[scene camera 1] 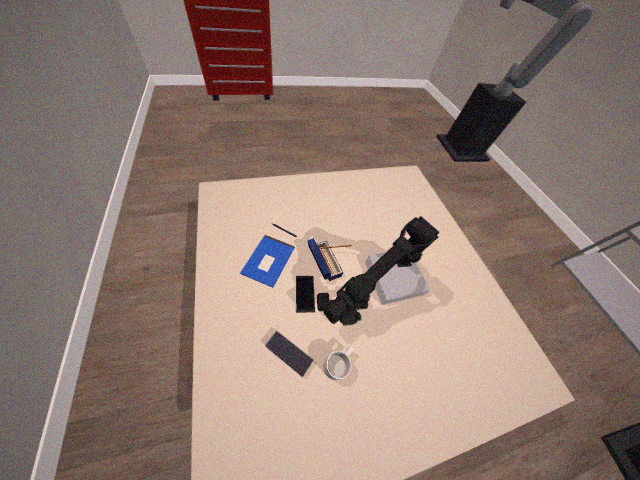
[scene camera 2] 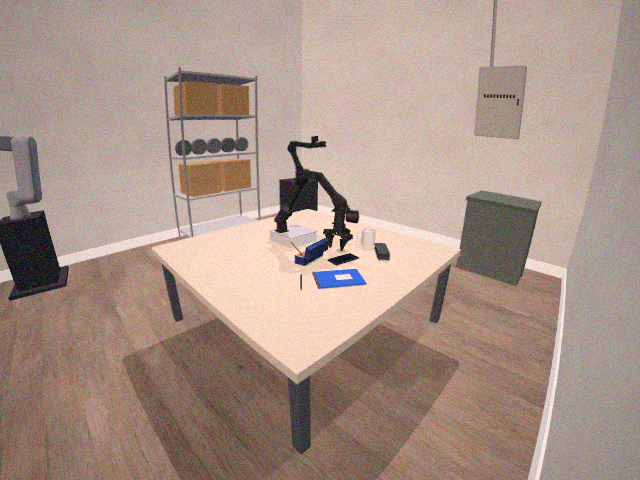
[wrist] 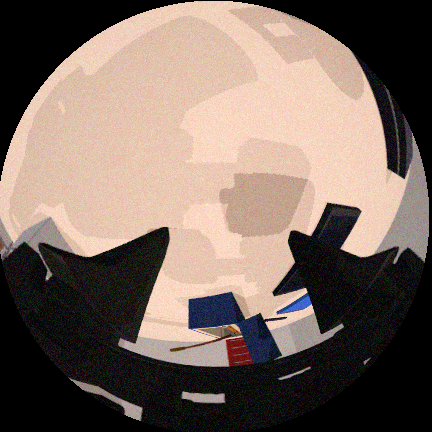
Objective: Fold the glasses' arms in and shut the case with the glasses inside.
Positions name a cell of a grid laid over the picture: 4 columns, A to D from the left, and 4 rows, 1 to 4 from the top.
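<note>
On the table rest a black phone (wrist: D3) and a dark flat box (wrist: D2). Also visible: a blue glasses case (wrist: B3) and my gripper (wrist: C3).
</note>
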